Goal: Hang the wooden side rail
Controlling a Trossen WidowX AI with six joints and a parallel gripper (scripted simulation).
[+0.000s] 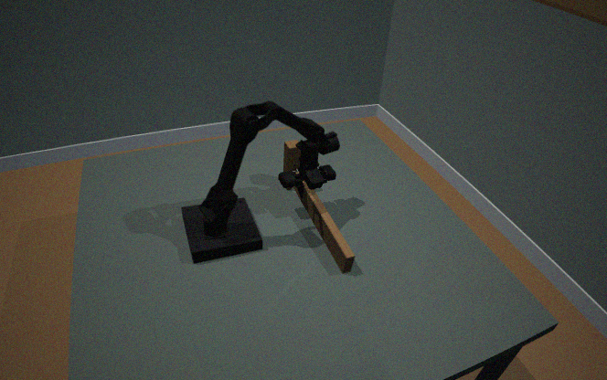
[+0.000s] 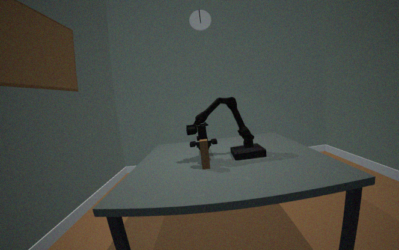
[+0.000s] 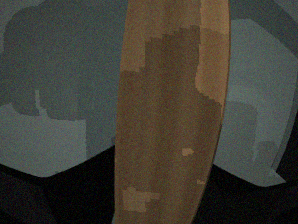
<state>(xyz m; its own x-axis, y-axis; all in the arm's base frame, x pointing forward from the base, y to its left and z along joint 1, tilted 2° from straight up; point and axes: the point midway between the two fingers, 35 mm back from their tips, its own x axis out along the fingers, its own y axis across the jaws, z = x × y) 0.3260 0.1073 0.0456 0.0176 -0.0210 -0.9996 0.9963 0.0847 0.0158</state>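
Right now the headboard post is 1 cm behind my gripper tip, 13 cm to the left of it and 4 cm above it.
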